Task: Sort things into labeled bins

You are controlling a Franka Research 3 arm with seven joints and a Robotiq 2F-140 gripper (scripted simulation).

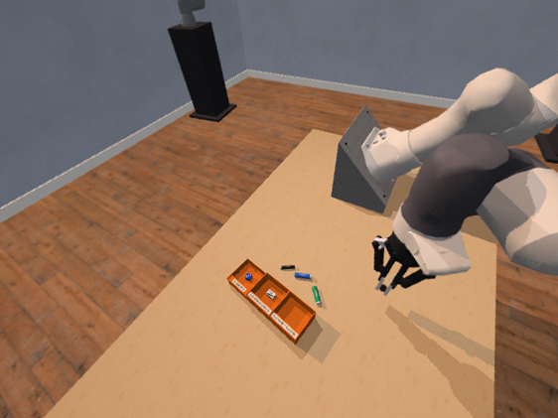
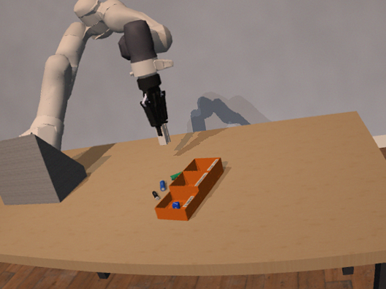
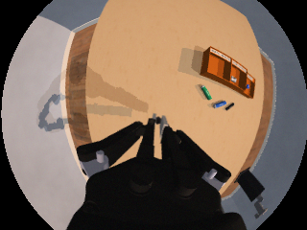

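My hand is 3 cm above the black piece. From my hand the other things lie so: black cylinder: 1 cm ahead, 26 cm to the right, 9 cm below; green battery: 6 cm ahead, 15 cm to the right, 9 cm below; blue cylinder: 2 cm ahead, 21 cm to the right, 9 cm below.
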